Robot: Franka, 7 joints.
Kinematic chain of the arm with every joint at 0, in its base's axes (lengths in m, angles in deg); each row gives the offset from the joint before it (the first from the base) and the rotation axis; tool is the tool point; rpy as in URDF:
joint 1: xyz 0 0 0.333 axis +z
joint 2: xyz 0 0 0 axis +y
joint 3: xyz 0 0 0.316 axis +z
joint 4: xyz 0.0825 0 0 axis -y
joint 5: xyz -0.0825 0 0.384 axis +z
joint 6: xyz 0 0 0 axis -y
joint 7: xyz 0.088 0 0 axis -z
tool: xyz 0 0 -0.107 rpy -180 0 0
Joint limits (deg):
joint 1: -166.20..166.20
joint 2: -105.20..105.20
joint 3: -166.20..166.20
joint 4: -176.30..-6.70
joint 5: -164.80..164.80
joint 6: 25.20..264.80
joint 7: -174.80..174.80
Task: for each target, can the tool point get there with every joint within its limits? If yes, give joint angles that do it. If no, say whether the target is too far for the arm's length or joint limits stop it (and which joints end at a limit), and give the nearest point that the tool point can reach.
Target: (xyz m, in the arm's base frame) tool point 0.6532 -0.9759 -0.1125
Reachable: no: too far | nearest point 0.4462 -0.6666 0.0287 | short by 0.398 m
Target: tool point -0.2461 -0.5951 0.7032
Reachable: yes | joints 94.66 -87.38 36.34 -49.64 16.29 82.71 -92.79
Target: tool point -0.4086 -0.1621 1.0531
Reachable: yes | joints -15.67 -8.03 -134.54 -39.85 45.65 133.73 -6.99
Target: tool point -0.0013 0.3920 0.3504
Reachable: yes | joints 130.40 -27.84 -42.53 -154.56 -11.49 136.27 87.22
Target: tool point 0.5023 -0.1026 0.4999
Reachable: yes | joints 104.56 -11.73 -106.96 -98.79 -19.59 67.27 46.37
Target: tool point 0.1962 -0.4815 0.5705
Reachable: yes | joints 37.37 -77.39 -80.21 -122.75 113.15 77.28 42.31
